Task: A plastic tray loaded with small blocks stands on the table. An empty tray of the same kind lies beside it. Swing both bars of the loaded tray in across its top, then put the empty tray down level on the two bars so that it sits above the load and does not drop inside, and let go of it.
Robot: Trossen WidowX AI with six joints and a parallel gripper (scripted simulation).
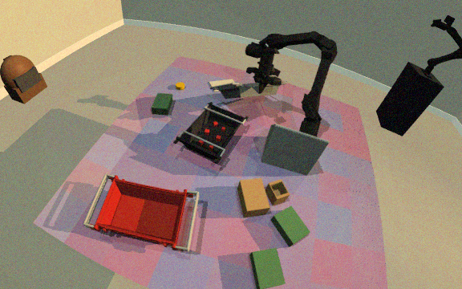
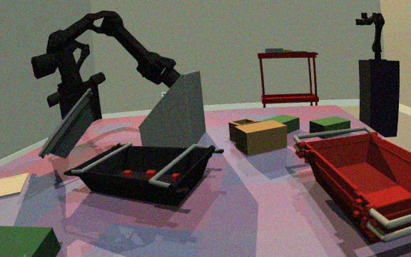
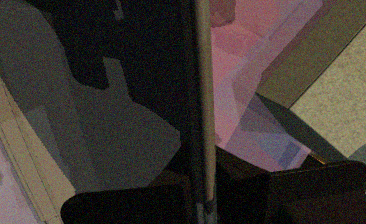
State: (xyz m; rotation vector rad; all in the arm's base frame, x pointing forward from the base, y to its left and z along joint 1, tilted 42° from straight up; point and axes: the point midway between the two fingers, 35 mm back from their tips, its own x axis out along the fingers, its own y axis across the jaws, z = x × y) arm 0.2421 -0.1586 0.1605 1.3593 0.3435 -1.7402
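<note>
The grey tray lies 6 cm ahead of my gripper tip and 5 cm to the right of it. The rest, counted from my gripper tip: cream tile: 22 cm ahead, 17 cm to the right, 13 cm below.
</note>
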